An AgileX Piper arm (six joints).
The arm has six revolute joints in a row. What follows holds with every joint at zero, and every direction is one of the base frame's.
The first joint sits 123 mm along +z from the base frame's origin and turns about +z.
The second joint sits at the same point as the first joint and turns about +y.
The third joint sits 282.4 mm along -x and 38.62 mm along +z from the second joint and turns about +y.
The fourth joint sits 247.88 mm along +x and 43.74 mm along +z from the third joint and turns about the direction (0.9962, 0, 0.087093).
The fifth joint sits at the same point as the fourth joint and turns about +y.
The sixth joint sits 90.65 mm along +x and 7.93 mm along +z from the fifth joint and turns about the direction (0.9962, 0, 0.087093).
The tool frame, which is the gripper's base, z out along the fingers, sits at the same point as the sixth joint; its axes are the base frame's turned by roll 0, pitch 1.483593 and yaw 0 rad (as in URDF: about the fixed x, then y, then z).
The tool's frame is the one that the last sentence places.
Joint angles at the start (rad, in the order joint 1, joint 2, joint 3, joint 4, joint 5, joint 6):
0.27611 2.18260 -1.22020 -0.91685 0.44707 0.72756
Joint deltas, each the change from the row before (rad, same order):
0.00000 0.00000 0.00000 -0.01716 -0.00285 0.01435
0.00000 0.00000 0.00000 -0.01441 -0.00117 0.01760
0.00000 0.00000 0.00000 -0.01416 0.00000 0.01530
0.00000 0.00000 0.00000 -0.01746 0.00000 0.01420
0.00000 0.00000 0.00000 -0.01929 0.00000 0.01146
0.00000 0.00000 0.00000 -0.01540 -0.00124 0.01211
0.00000 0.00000 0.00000 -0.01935 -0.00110 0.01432
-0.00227 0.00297 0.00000 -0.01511 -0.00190 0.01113
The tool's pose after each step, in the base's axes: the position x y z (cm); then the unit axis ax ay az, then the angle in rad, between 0 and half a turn. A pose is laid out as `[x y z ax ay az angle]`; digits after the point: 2 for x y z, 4 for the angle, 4 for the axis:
[39.94 8.05 7.56 -0.1683 0.9724 -0.1614 2.7059]
[39.98 8.04 7.59 -0.1662 0.9726 -0.1624 2.6996]
[40.03 8.01 7.62 -0.1650 0.9726 -0.1640 2.6944]
[40.08 7.99 7.66 -0.1657 0.9720 -0.1664 2.6886]
[40.14 7.96 7.70 -0.1685 0.9710 -0.1695 2.6829]
[40.19 7.95 7.73 -0.1695 0.9705 -0.1712 2.6772]
[40.25 7.94 7.77 -0.1712 0.9698 -0.1734 2.6703]
[40.31 7.84 7.68 -0.1719 0.9694 -0.1751 2.6677]

